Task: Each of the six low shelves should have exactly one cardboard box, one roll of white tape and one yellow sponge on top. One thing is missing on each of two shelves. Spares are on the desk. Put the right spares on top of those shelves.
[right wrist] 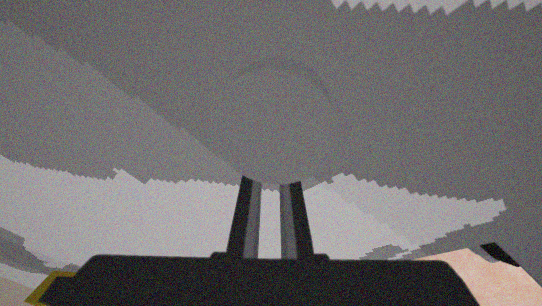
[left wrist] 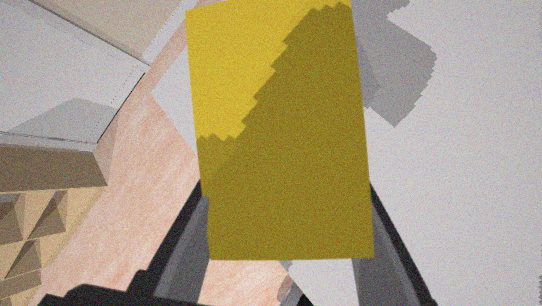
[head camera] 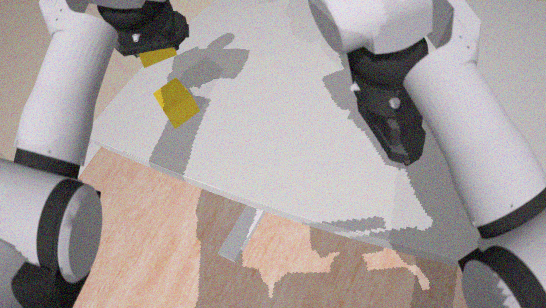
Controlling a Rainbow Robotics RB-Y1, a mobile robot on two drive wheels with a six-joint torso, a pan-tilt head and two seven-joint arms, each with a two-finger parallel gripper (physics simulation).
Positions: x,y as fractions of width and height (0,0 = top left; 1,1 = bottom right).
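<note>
You'd find my left gripper (head camera: 0.29,0.16), also at (left wrist: 0.53,0.60). My right gripper (head camera: 0.72,0.49) shows at (right wrist: 0.50,0.55) too. There's a white desk (head camera: 0.51,0.42), which is also at (right wrist: 0.21,0.51) and at (left wrist: 0.82,0.32), and then there's a white door (left wrist: 0.13,0.28).
</note>
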